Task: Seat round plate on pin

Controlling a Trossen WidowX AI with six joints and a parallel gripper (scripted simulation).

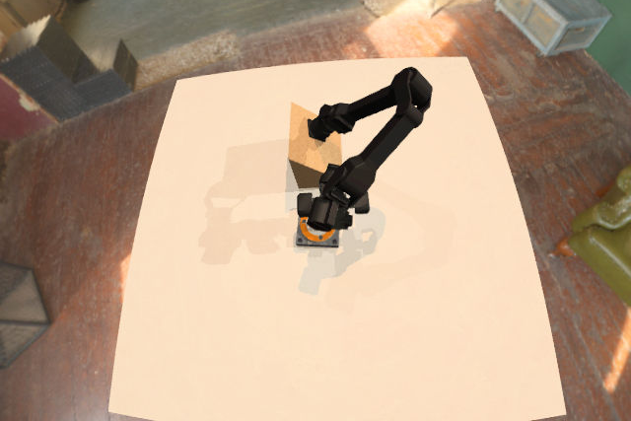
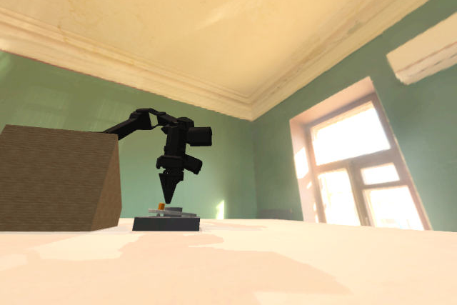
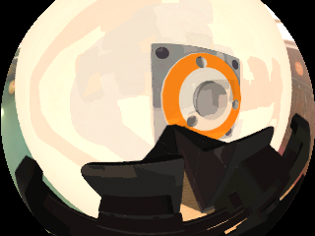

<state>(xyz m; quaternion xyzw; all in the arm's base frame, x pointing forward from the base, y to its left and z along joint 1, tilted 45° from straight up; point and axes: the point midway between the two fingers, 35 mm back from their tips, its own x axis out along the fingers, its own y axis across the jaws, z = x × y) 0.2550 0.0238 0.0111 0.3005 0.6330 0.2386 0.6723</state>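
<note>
Right now my gripper tip is 30 mm to the left of the round plate and 10 mm above it. From my gripper tip the other things lie so: dark square base 10 mm ahead, 50 mm to the right, 30 mm below.
</note>
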